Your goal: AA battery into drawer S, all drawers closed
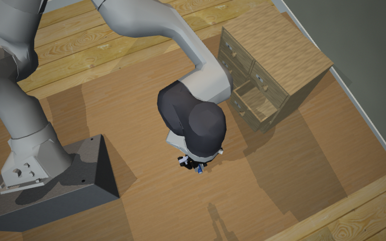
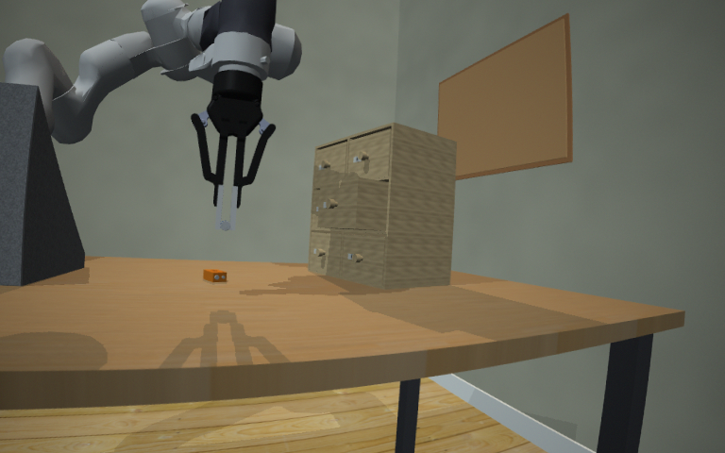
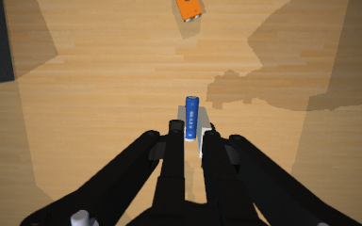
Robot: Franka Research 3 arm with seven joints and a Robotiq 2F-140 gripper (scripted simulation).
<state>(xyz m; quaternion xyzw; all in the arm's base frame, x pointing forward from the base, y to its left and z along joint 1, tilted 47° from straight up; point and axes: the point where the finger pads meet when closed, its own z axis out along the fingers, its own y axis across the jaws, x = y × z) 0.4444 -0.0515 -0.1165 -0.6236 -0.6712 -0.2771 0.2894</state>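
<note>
The drawer lies 280 mm ahead of my hand and 140 mm to the left of it. Also, from my hand: small orange object 20 mm behind, 130 mm to the left, 120 mm below; blue AA battery 30 mm below.
</note>
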